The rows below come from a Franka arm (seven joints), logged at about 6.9 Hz.
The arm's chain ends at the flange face. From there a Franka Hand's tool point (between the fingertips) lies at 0.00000 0.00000 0.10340 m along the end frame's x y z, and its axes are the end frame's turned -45 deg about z.
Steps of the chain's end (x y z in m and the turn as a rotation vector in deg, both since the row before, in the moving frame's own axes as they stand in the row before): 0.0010 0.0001 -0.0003 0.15 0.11 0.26; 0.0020 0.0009 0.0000 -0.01 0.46 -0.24; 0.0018 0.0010 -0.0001 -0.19 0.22 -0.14; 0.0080 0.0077 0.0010 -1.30 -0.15 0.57; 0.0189 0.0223 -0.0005 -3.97 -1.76 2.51
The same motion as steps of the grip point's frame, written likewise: 0.0010 0.0007 -0.0003 0.03 0.18 0.26; 0.0014 0.0026 0.0000 -0.33 0.32 -0.24; 0.0006 0.0025 -0.0001 -0.29 0.02 -0.14; -0.0016 0.0126 0.0010 -0.81 -1.03 0.57; -0.0098 0.0318 -0.0008 -1.56 -4.05 2.51
